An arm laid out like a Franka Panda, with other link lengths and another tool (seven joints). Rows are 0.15 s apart.
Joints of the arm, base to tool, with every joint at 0 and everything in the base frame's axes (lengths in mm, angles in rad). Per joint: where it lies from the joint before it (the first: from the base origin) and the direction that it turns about. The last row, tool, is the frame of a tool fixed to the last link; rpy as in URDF.
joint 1: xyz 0 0 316.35 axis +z
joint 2: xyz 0 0 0 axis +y
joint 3: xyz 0 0 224.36 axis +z
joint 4: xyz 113.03 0 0 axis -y
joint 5: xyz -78.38 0 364.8 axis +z
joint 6: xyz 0 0 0 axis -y
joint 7: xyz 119.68 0 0 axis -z
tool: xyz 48 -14 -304.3 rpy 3.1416 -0.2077 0.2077
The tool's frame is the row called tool.
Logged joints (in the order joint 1, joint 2, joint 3, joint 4, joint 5, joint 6, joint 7), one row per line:
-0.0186, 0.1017, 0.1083, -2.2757, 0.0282, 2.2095, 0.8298
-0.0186, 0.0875, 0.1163, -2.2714, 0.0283, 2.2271, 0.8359
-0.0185, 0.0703, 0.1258, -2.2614, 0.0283, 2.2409, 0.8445
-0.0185, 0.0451, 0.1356, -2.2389, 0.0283, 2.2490, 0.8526
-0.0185, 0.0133, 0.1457, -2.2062, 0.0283, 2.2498, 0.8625
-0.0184, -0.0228, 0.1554, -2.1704, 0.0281, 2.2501, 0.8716
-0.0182, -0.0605, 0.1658, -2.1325, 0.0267, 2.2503, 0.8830
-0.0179, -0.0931, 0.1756, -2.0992, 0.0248, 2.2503, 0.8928
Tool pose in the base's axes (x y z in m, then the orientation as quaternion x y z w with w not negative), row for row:
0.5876, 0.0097, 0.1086, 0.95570, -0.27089, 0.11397, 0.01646
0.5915, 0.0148, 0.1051, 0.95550, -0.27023, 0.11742, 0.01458
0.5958, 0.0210, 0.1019, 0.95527, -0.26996, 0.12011, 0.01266
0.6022, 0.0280, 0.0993, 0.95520, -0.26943, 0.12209, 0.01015
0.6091, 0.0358, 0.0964, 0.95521, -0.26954, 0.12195, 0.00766
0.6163, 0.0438, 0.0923, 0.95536, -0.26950, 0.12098, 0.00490
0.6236, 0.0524, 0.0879, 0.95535, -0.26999, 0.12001, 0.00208
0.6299, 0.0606, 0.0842, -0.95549, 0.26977, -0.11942, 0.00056
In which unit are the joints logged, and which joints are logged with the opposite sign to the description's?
The joints are logged in radians. Opposite sign: joint 2.
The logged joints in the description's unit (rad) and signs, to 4 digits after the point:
-0.0186, -0.1017, 0.1083, -2.2757, 0.0282, 2.2095, 0.8298
-0.0186, -0.0875, 0.1163, -2.2714, 0.0283, 2.2271, 0.8359
-0.0185, -0.0703, 0.1258, -2.2614, 0.0283, 2.2409, 0.8445
-0.0185, -0.0451, 0.1356, -2.2389, 0.0283, 2.2490, 0.8526
-0.0185, -0.0133, 0.1457, -2.2062, 0.0283, 2.2498, 0.8625
-0.0184, 0.0228, 0.1554, -2.1704, 0.0281, 2.2501, 0.8716
-0.0182, 0.0605, 0.1658, -2.1325, 0.0267, 2.2503, 0.8830
-0.0179, 0.0931, 0.1756, -2.0992, 0.0248, 2.2503, 0.8928

